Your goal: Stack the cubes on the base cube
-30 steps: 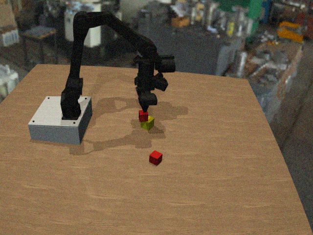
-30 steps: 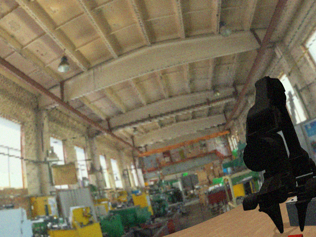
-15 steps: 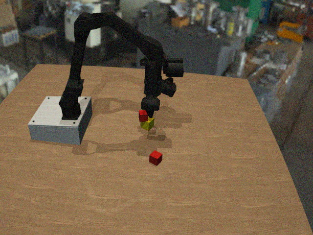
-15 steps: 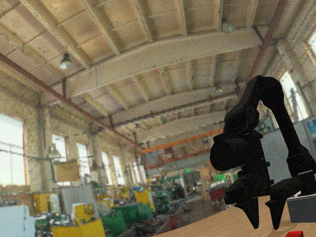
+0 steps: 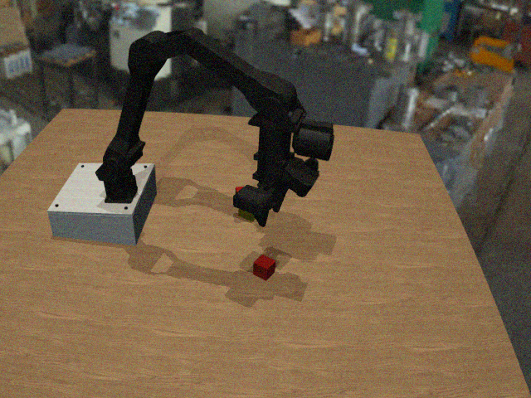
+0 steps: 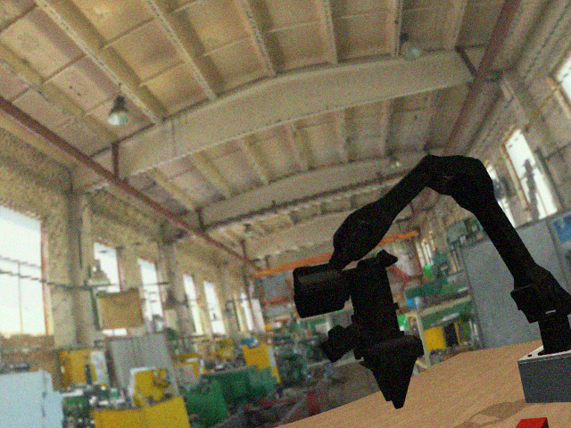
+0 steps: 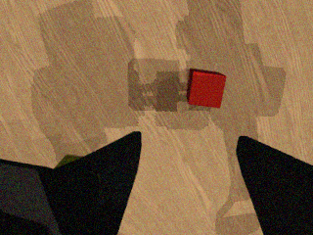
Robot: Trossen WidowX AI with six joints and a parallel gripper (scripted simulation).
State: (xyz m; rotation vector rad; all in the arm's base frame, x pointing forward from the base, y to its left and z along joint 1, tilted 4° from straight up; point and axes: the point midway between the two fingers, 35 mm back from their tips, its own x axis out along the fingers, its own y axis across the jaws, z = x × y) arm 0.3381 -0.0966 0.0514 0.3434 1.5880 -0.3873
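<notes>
Right now my gripper tip is 40 mm past the yellow cube, 180 mm to the right of it and 100 mm above it.
</notes>
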